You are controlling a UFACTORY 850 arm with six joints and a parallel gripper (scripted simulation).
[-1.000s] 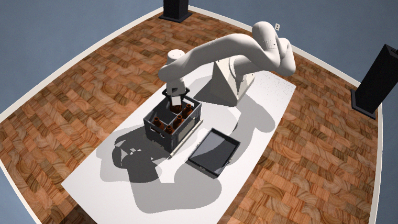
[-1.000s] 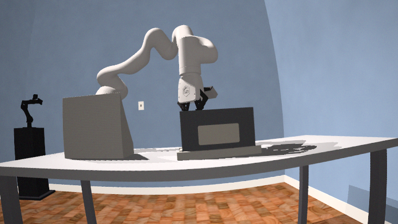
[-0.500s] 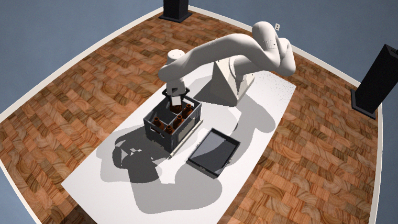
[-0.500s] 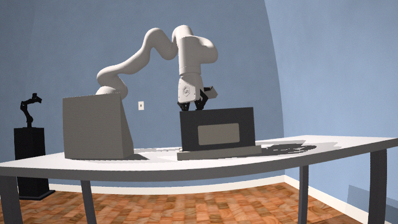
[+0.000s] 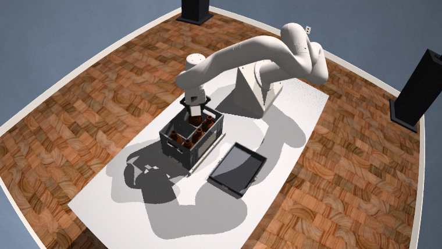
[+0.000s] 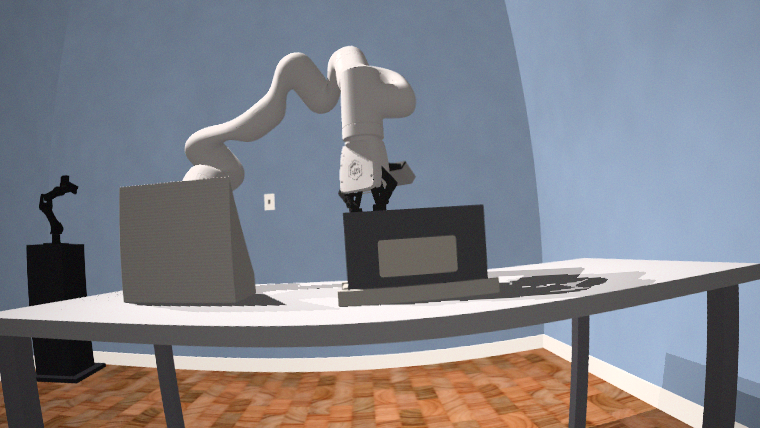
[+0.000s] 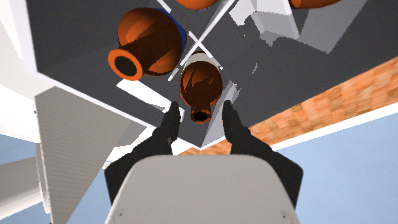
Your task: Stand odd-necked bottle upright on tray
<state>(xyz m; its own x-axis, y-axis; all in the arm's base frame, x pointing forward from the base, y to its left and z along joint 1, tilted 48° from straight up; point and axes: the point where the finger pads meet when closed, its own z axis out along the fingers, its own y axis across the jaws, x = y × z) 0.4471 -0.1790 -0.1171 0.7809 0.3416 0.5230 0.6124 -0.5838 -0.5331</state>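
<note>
Now: hand 9 cm short of the dark grey crate, 8 cm above it and 4 cm to the right of it. Round my hand: dark tray (31 cm to the left, 15 cm below, 11 cm ahead); then bottle (19 cm ahead, 8 cm below, 7 cm to the left).
</note>
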